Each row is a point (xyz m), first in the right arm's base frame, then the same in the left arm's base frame.
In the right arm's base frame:
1: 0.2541 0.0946 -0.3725
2: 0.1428 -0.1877 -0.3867
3: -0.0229 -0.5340 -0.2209
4: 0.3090 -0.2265 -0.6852
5: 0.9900 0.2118 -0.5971
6: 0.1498 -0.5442 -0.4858
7: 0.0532 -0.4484 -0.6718
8: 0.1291 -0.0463 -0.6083
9: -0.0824 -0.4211 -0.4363
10: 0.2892 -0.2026 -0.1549
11: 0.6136 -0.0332 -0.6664
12: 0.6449 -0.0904 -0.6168
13: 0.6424 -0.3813 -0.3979
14: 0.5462 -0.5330 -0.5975
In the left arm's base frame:
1: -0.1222 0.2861 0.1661
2: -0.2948 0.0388 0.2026
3: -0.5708 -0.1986 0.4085
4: -0.0873 -0.1251 -0.0172
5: 0.6493 0.1934 0.1230
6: -0.3567 -0.3259 0.2134
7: -0.3875 -0.2823 -0.0108
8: -0.2286 0.0986 -0.0450
9: -0.5562 -0.1553 0.1623
10: -0.2060 0.0769 0.4596
11: 0.2456 0.0080 0.0273
12: 0.2512 -0.0339 0.0975
13: 0.1331 -0.2304 0.3803
14: 0.0442 -0.4209 0.2132

